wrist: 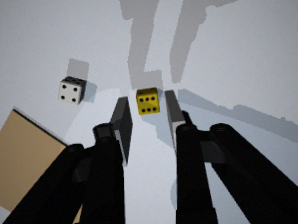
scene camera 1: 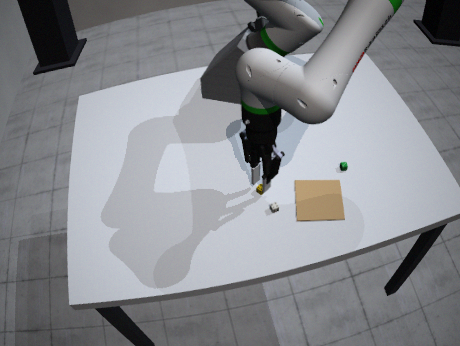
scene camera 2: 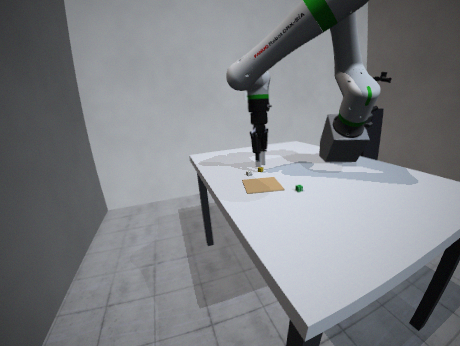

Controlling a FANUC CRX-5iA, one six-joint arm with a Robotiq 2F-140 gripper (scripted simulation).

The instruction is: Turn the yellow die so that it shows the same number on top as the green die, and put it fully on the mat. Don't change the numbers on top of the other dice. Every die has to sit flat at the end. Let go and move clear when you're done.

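Observation:
A tan mat [scene camera 1: 316, 200] is visible in the scene, and so is the gripper [scene camera 1: 261, 185]. Scene camera 2 shows the gripper too [scene camera 2: 260, 165], as does the wrist view [wrist: 148, 108].

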